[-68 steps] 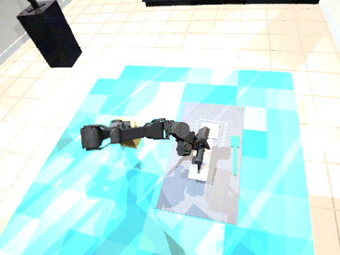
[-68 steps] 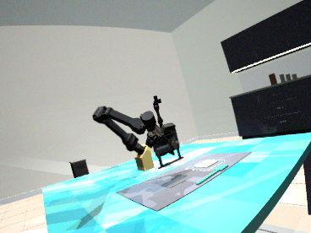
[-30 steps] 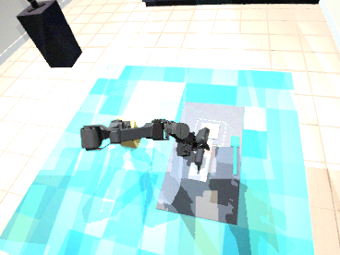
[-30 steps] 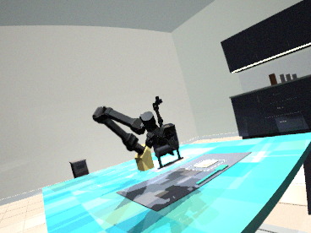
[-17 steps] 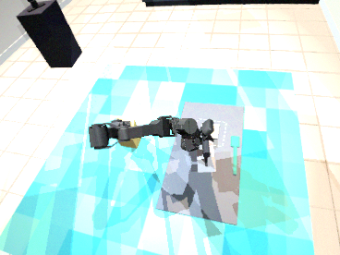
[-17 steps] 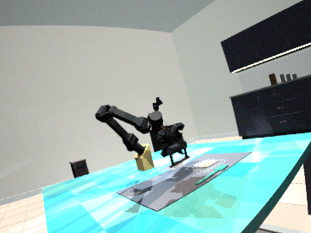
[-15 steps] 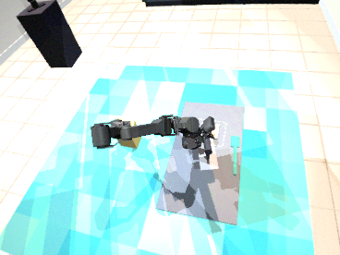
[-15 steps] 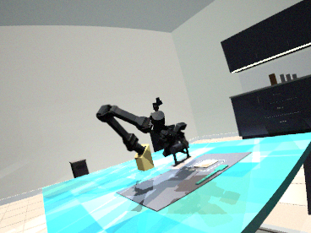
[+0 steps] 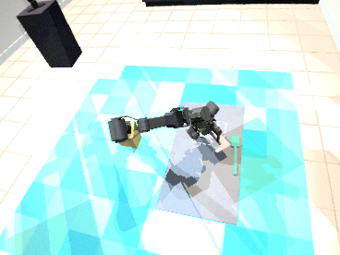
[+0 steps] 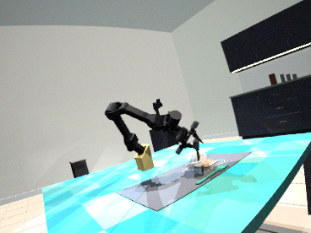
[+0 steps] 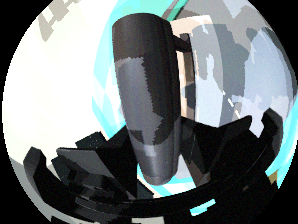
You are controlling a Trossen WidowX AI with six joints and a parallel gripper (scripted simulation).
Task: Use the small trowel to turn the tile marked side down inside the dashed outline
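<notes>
Right now my gripper tip is 20 mm past the white tile, 30 mm to the right of it and 100 mm above it. From my gripper tip the other things lie so: grey mat: 30 mm behind, 90 mm to the right, 120 mm below; teal tool: 110 mm ahead, 80 mm to the right, 100 mm below.
</notes>
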